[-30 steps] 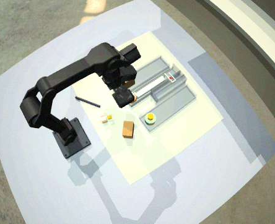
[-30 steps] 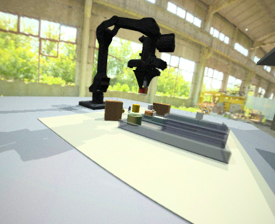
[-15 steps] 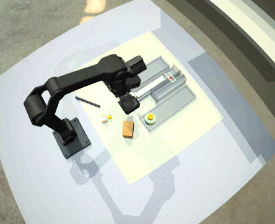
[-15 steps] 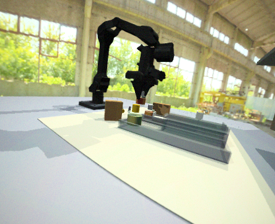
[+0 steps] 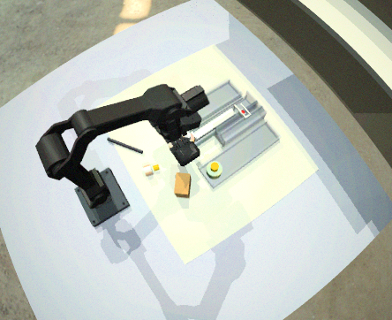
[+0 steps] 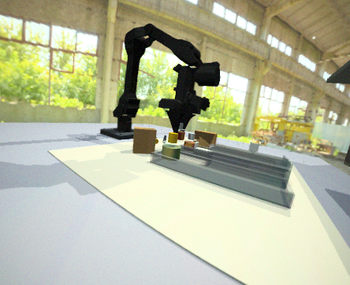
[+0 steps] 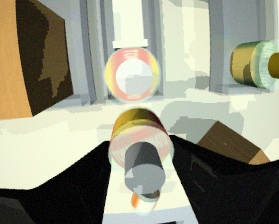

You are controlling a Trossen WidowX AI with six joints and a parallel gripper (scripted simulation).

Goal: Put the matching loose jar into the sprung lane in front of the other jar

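Now: gripper tip 12 cm to the left of the brown box, 4 cm past it and 2 cm above it. The rest, counted from my gripper tip: thin black rod 14 cm behind, 11 cm to the left, 5 cm below; grey pusher rack 20 cm ahead, 4 cm below.
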